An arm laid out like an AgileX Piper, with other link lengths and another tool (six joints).
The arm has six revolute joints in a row. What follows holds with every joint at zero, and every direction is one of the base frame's.
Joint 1 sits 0.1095 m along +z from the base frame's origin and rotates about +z.
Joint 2 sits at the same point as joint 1 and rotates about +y.
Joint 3 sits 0.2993 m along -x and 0.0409 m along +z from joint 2 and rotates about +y.
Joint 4 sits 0.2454 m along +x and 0.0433 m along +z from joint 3 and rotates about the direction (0.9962, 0, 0.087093).
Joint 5 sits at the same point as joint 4 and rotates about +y.
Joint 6 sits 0.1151 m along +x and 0.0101 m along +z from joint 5 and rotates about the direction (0.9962, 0, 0.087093).
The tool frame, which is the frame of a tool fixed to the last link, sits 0.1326 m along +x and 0.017 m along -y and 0.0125 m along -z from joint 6; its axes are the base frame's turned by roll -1.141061, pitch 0.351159 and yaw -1.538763 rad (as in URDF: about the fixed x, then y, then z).
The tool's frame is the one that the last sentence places.
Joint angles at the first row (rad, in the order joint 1, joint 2, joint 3, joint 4, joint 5, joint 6):
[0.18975 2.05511 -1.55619 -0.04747 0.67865 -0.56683]
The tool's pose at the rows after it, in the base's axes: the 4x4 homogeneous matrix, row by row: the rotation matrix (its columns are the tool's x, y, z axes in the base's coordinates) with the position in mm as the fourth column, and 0 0 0 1 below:
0.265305, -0.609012, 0.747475, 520.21; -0.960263, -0.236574, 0.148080, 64.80; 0.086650, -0.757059, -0.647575, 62.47; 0, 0, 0, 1
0.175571, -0.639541, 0.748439, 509.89; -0.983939, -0.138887, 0.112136, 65.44; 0.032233, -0.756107, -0.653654, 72.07; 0, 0, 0, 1
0.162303, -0.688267, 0.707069, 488.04; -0.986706, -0.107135, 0.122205, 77.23; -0.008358, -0.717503, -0.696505, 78.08; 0, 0, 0, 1
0.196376, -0.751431, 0.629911, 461.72; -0.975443, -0.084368, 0.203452, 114.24; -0.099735, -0.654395, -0.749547, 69.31; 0, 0, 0, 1
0.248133, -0.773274, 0.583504, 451.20; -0.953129, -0.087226, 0.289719, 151.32; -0.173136, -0.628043, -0.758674, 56.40; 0, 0, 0, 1
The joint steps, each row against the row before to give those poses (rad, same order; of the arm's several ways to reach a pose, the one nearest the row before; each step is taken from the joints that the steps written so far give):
[0.00000 -0.00967 -0.00485 -0.01035 -0.03600 0.14795]
[0.00223 -0.02994 0.00001 0.00138 0.04076 0.10742]
[0.01948 -0.03162 -0.00109 0.03615 0.08966 0.02049]
[0.04115 0.00159 0.00002 0.11680 0.07713 -0.03796]
[0.04063 0.02889 -0.00003 0.10287 0.00021 -0.05869]

